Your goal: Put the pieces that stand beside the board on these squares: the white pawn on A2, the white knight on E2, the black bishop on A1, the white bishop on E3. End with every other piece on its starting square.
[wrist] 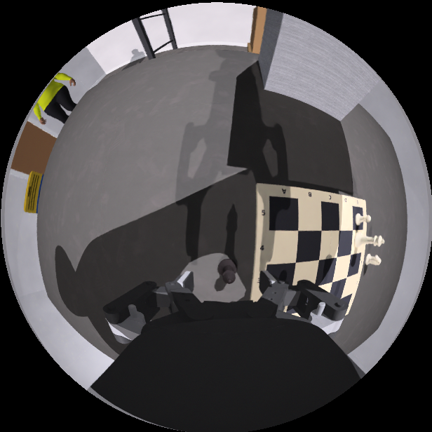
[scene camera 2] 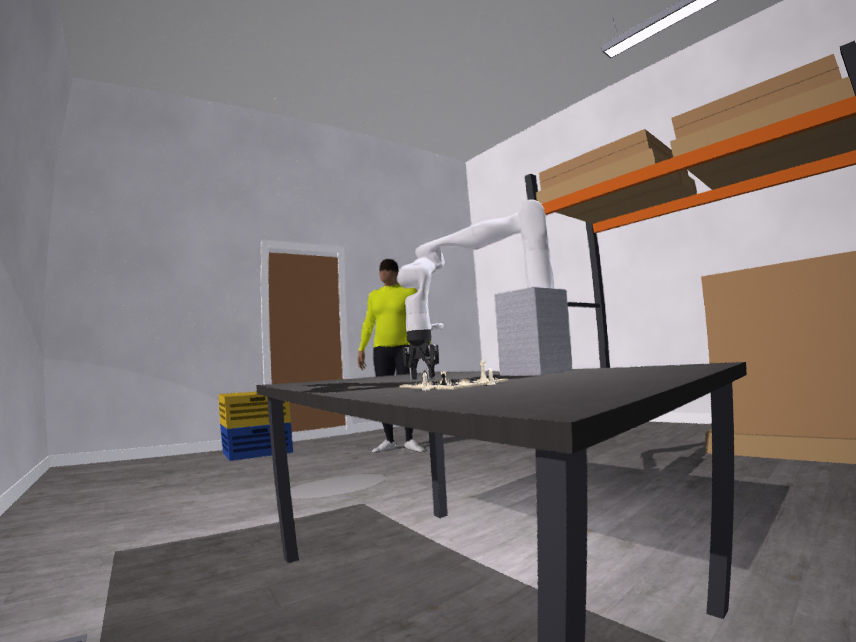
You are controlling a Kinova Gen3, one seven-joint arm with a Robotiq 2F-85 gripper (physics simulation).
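Seen in the pictures: gripper, fingertip midpoint: [scene camera 2: 422,379]; arm's base, origin of the base link: [scene camera 2: 540,291].
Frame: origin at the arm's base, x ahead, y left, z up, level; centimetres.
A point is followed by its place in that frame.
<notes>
In the wrist view a dark piece [wrist: 227,271], apparently the black bishop, stands upright on the table beside the board's numbered edge. My gripper [wrist: 226,280] [scene camera 2: 423,367] @(x 42.4, y -15.9, z -27.1 cm) is open and empty, its fingers apart on either side of that piece. The board [wrist: 259,232] [scene camera 2: 407,385] @(x 52.9, y -9.1, z -27.9 cm) lies right of the piece; the right finger overlaps its edge in view. A white pawn [wrist: 363,219] and a tall white king [wrist: 372,240] stand near the far E side. A white piece [wrist: 373,259], perhaps the knight, is at or past that edge. My gripper hides the board's lower rows.
The dark table [scene camera 2: 622,386] @(x 44.3, y 50.5, z -28.5 cm) [wrist: 135,125] carries the board. A grey block [scene camera 2: 532,331] @(x 12.7, y 4.7, z -14.4 cm) [wrist: 315,65] under the arm stands behind it. A person in a yellow top [scene camera 2: 389,314] [wrist: 52,95] stands beyond the table. In the scene view, a white piece [scene camera 2: 425,379] @(x 55.8, y 3.1, z -25.8 cm) and a black piece [scene camera 2: 443,378] @(x 49.1, y 2.2, z -26.1 cm) stand near the gripper.
</notes>
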